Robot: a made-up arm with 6 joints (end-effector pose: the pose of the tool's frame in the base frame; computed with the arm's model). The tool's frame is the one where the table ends. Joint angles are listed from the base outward.
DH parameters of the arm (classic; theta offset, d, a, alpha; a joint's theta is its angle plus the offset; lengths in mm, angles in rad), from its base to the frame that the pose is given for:
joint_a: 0 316 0 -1.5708
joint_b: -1.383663 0 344.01 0
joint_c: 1.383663 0 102 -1.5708
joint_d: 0 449 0 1.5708
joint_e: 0 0 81 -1.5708
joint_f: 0 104 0 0
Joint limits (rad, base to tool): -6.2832..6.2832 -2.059..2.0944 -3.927..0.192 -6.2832..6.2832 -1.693..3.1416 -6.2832..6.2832
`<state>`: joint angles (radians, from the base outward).
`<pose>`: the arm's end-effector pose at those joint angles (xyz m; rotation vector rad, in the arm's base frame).
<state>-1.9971 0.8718 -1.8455 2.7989 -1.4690 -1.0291</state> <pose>-0.2870 -0.5413 0.2688 -1.1138 -2.4744 -0.6575</pose>
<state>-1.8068 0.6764 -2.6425 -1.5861 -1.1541 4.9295</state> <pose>-0.0178 -0.6209 0.7924 0.3440 1.4177 -0.6418</pose>
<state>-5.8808 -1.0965 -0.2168 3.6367 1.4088 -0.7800</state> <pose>0.2948 0.0792 0.5632 0.1858 0.6228 -0.3881</pose>
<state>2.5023 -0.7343 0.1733 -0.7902 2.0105 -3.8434</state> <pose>-0.0138 0.1241 0.2112 2.0425 0.3857 2.1069</pose>
